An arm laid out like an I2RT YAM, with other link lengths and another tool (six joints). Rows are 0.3 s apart.
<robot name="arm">
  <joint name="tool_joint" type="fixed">
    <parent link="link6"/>
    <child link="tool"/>
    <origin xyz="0.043 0.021 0.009" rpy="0 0.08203 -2.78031"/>
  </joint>
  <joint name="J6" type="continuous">
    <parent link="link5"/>
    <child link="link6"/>
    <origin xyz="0.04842 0 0.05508" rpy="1.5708 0 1.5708"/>
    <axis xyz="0 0 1"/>
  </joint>
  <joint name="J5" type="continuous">
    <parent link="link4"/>
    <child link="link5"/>
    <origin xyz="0.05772 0.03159 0.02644" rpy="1.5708 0 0"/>
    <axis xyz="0 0 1"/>
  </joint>
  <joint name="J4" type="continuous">
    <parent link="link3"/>
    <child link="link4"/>
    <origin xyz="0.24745 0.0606 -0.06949"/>
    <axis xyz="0 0 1"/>
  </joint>
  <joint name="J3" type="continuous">
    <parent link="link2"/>
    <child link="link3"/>
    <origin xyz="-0.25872 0 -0.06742" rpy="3.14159 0 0"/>
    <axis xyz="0 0 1"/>
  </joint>
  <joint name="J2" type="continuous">
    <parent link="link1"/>
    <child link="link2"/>
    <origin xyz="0.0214 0.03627 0.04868" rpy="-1.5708 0 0"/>
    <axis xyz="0 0 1"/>
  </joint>
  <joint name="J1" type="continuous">
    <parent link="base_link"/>
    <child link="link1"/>
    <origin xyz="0 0 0.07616"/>
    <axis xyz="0 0 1"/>
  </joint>
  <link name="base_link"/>
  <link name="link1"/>
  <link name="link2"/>
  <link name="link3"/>
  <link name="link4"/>
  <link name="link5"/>
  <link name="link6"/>
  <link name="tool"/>
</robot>
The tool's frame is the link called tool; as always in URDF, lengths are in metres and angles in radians. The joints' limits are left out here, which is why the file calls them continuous.
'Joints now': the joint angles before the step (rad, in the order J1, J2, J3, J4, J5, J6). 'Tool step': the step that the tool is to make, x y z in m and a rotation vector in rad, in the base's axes. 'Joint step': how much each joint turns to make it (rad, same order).
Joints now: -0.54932, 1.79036, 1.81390, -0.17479, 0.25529, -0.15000
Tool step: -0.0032, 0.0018, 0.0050, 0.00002, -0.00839, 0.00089
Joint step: -0.00071, -0.01170, 0.00458, -0.01020, -0.00223, 0.00425
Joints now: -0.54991, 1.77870, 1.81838, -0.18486, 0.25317, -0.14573
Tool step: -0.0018, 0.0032, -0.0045, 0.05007, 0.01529, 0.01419
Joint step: 0.00112, -0.00464, 0.00103, -0.05283, -0.01872, 0.03300
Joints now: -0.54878, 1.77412, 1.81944, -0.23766, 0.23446, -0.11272
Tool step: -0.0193, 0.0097, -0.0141, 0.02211, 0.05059, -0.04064
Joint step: 0.00002, -0.07531, -0.12715, -0.00326, 0.04132, 0.00158
